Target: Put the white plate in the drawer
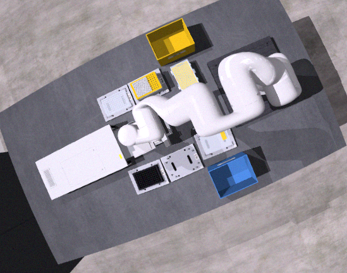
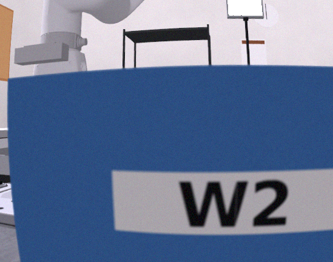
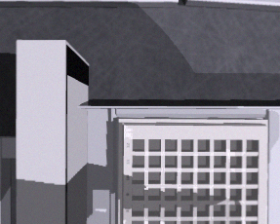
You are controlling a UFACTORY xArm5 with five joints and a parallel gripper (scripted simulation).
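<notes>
My gripper is now 3 cm short of the drawer and 3 cm above it. The rest, counted from my hand: pale plate: 19 cm to the right, 8 cm ahead, 5 cm below; then white plate: 5 cm below; then cooler CD: 19 cm ahead, 3 cm below, 1 cm to the left.
</notes>
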